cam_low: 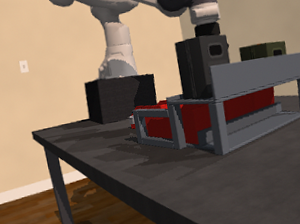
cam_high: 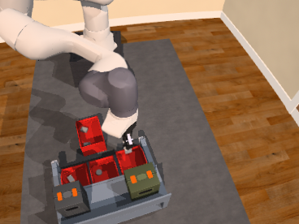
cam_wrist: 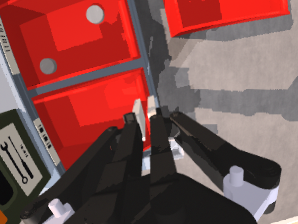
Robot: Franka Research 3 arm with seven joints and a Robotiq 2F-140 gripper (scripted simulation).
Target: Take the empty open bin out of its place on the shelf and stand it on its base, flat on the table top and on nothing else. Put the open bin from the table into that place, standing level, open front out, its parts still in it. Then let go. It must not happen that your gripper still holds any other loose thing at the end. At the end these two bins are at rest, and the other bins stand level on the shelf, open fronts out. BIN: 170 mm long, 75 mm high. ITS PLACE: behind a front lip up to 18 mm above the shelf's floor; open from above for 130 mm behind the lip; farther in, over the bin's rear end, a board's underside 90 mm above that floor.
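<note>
Now: hand 20 mm past the shelf lip, 110 mm to the left of it and 80 mm above it. Also, from my hand: grey box 150 mm ahead, 250 mm to the right, 80 mm above; then olive box 180 mm ahead, 20 mm to the right, 60 mm above.
</note>
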